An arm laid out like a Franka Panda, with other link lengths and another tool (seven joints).
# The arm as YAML. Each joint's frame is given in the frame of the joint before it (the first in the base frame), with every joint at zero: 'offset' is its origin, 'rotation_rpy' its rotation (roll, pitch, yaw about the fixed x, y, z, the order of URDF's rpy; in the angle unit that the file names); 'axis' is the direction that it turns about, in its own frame. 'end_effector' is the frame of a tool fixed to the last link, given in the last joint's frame.
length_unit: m
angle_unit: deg
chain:
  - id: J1
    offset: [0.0, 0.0, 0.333]
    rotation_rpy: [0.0, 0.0, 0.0]
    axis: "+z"
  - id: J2
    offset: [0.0, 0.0, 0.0]
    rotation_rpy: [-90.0, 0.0, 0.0]
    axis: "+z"
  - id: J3
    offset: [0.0, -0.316, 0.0]
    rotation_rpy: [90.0, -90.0, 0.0]
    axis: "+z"
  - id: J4
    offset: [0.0, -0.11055, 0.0]
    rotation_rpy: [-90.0, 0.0, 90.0]
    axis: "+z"
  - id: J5
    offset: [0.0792, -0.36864, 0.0]
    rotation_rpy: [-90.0, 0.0, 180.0]
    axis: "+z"
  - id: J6
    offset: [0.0, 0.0, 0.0]
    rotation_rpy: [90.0, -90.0, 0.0]
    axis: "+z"
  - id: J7
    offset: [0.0, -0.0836, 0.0]
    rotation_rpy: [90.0, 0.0, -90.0]
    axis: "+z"
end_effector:
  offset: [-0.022, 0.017, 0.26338]
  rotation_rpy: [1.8, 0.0, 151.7]
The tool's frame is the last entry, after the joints.
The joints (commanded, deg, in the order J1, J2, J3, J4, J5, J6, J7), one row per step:
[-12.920 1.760 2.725 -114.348 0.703 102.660 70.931]
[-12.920 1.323 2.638 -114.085 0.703 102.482 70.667]
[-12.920 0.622 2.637 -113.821 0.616 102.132 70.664]
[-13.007 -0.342 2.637 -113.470 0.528 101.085 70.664]
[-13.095 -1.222 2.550 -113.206 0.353 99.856 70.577]
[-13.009 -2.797 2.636 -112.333 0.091 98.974 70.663]
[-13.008 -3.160 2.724 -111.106 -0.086 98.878 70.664]
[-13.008 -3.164 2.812 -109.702 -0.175 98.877 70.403]
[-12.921 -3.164 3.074 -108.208 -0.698 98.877 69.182]
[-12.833 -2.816 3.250 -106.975 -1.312 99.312 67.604]
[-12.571 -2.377 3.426 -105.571 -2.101 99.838 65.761]
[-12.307 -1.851 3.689 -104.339 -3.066 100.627 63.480]
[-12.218 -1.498 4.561 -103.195 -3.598 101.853 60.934]
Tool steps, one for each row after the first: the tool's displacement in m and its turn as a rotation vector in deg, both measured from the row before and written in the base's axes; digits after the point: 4 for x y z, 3 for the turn. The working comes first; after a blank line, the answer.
Tool pose at each row, in the base's axes (x y z in m, rotation vector in deg; the steps are taken from these numbers as rounded here):
[0.4792 -0.0676 0.2844 -73.898 -148.579 6.759]
[0.4802 -0.0686 0.2898 -73.898 -149.147 6.540]
[0.4805 -0.0691 0.2973 -74.142 -149.724 6.472]
[0.4781 -0.0698 0.3077 -74.345 -149.943 6.536]
[0.4738 -0.0713 0.3166 -74.370 -149.880 6.817]
[0.4748 -0.0712 0.3354 -74.912 -151.404 6.744]
[0.4809 -0.0723 0.3467 -75.432 -152.824 6.475]
[0.4882 -0.0733 0.3564 -75.576 -154.308 6.061]
[0.4953 -0.0743 0.3669 -74.013 -156.813 6.212]
[0.5029 -0.0766 0.3729 -71.921 -159.339 6.537]
[0.5119 -0.0783 0.3795 -69.181 -162.302 7.106]
[0.5211 -0.0801 0.3846 -65.536 -165.562 7.995]
[0.5326 -0.0760 0.3911 60.785 168.883 -8.176]

[0.0010 -0.0010 0.0054 -0.055 -0.523 0.172]
[0.0003 -0.0005 0.0075 -0.217 -0.586 0.042]
[-0.0024 -0.0007 0.0104 -0.167 -0.242 -0.042]
[-0.0043 -0.0015 0.0089 -0.160 0.117 -0.014]
[0.0010 0.0001 0.0188 -0.614 -1.477 0.184]
[0.0061 -0.0011 0.0113 -0.454 -1.435 0.148]
[0.0073 -0.0010 0.0097 -0.301 -1.374 0.376]
[0.0071 -0.0010 0.0105 -0.623 -1.393 1.707]
[0.0076 -0.0023 0.0060 -0.642 -1.196 2.001]
[0.0090 -0.0017 0.0066 -0.838 -1.312 2.483]
[0.0092 -0.0018 0.0051 -1.011 -1.247 3.057]
[0.0115 0.0041 0.0065 -0.727 -1.778 3.688]

